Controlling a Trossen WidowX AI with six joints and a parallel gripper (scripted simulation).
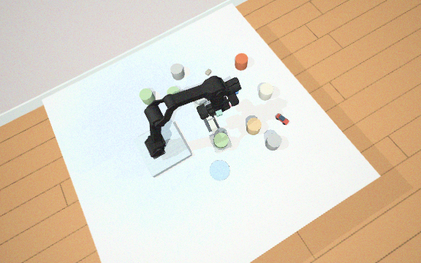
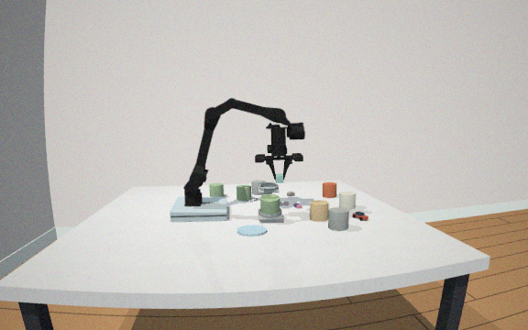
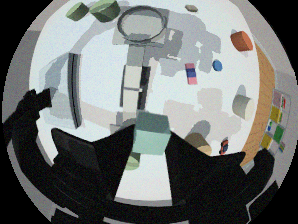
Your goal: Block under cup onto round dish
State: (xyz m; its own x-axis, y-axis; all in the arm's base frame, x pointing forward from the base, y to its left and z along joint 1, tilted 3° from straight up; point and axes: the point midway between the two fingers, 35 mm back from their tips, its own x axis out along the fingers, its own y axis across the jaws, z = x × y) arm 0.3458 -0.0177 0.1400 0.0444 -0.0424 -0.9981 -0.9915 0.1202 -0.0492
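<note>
Right now my gripper tip is 220 mm to the left of the round light blue dish, 130 mm past it and 130 mm above it. From my gripper tip the other things lie so: mint-green block: right at my gripper tip; then balance beam: 100 mm below, 40 mm behind, 30 mm to the left; then small balance: 110 mm below, 30 mm to the left, 30 mm behind.
</note>
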